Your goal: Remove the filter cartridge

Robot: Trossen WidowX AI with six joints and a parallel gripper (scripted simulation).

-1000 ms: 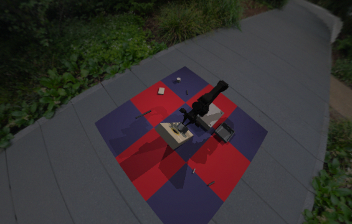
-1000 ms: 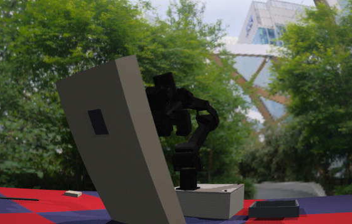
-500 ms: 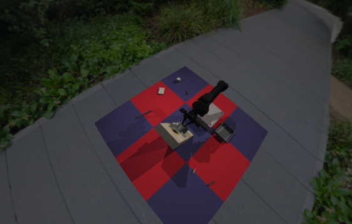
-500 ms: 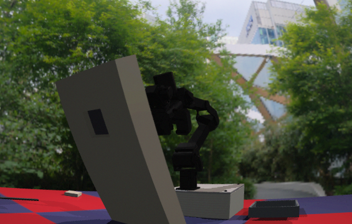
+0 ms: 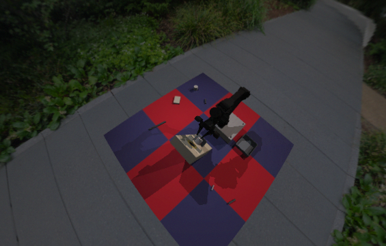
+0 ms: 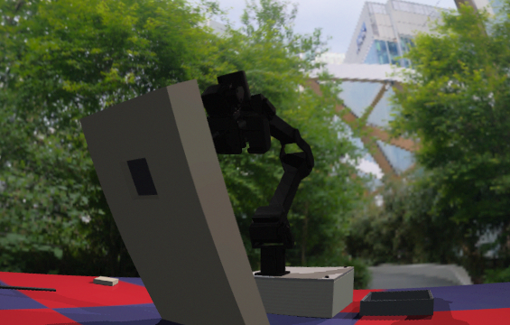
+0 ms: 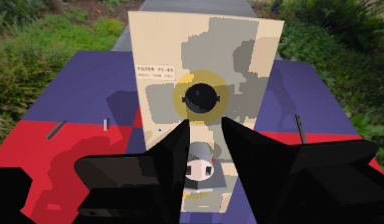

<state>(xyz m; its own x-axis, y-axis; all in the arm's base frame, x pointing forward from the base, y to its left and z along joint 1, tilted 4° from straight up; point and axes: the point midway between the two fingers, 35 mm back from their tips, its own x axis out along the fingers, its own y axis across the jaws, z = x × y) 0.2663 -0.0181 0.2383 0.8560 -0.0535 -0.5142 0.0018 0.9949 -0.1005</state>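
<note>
My gripper tip is now 10 cm above the round grey filter cartridge and 2 cm past it. Round my gripper tip: dark grey tray 35 cm behind, 31 cm to the left, 28 cm below; small tan block 49 cm to the right, 28 cm below, 26 cm behind; tan service panel 12 cm below, 2 cm ahead.
</note>
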